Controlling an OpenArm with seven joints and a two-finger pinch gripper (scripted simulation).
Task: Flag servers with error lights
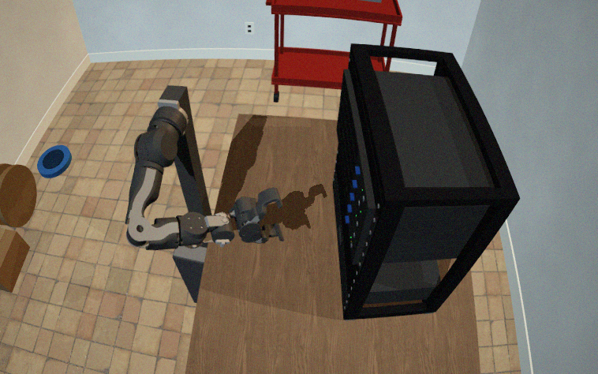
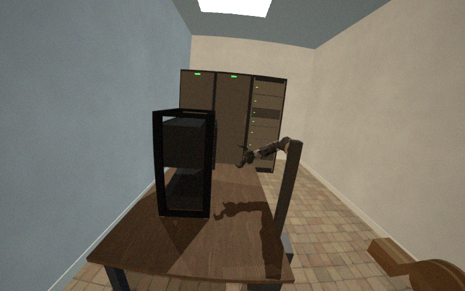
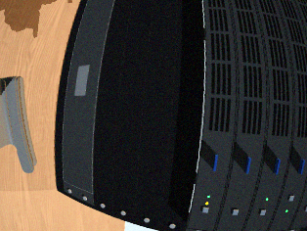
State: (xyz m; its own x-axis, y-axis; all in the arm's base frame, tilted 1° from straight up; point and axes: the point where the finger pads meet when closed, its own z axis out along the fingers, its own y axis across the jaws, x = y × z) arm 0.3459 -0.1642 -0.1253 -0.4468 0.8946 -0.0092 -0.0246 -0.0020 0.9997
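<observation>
Now: the grey locate button 17 cm ahead of my hand, 8 cm to the right of it and 4 cm above it. From my hand the other things lie so: information tag 19 cm ahead, 4 cm above, 1 cm to the right.
</observation>
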